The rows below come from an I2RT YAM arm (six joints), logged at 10 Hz.
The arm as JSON. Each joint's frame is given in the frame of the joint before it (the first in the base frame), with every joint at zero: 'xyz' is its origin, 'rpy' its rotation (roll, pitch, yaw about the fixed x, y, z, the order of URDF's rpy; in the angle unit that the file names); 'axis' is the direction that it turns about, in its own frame. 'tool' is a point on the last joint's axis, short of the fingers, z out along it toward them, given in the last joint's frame.
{
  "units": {
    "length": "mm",
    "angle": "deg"
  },
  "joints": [
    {
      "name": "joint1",
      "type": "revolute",
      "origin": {
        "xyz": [
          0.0,
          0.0,
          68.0
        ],
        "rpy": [
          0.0,
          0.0,
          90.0
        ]
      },
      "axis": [
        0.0,
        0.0,
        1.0
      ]
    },
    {
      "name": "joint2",
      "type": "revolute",
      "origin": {
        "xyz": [
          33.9,
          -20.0,
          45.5
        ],
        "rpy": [
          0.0,
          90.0,
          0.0
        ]
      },
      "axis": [
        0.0,
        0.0,
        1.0
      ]
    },
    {
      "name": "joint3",
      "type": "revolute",
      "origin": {
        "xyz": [
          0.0,
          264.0,
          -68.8
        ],
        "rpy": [
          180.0,
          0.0,
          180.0
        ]
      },
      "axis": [
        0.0,
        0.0,
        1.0
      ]
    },
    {
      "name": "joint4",
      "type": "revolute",
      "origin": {
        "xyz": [
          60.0,
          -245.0,
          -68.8
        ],
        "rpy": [
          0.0,
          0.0,
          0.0
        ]
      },
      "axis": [
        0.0,
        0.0,
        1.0
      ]
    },
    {
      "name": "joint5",
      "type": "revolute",
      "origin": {
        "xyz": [
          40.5,
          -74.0,
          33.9
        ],
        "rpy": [
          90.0,
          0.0,
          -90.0
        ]
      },
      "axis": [
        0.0,
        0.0,
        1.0
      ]
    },
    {
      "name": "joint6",
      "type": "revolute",
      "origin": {
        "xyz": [
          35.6,
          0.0,
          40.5
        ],
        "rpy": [
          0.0,
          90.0,
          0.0
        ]
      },
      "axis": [
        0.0,
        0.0,
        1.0
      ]
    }
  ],
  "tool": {
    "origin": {
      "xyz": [
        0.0,
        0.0,
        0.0
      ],
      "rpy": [
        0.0,
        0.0,
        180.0
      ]
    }
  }
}
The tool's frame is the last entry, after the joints.
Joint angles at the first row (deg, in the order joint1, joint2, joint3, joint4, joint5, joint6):
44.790, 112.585, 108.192, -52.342, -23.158, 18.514
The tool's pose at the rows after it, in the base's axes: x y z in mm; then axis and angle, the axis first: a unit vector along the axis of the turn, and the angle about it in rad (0 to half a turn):
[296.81, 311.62, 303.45, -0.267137, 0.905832, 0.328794, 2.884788]
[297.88, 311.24, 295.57, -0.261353, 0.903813, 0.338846, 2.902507]
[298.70, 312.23, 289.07, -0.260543, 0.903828, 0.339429, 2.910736]
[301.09, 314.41, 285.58, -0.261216, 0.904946, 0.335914, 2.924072]
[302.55, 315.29, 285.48, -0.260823, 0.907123, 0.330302, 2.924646]
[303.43, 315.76, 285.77, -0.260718, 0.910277, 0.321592, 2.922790]
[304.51, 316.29, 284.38, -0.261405, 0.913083, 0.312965, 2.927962]
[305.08, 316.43, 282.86, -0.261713, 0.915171, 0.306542, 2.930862]
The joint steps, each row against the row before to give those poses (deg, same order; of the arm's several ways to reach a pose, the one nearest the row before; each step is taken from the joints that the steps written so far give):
-0.421, 0.092, -1.306, 1.562, -2.137, 0.703
-0.245, -0.085, -1.997, 1.904, -1.474, 0.823
-0.003, 0.306, -0.992, 0.964, -0.293, 0.097
-0.022, 1.112, 0.995, -0.847, -0.114, -0.278
-0.011, 0.584, 0.948, -0.836, 0.540, -0.176
0.032, 0.462, 0.909, -1.027, 0.933, -0.270
0.000, 0.635, 0.840, -1.147, 0.663, -0.403
0.001, 0.351, 0.329, -0.617, 0.532, -0.264

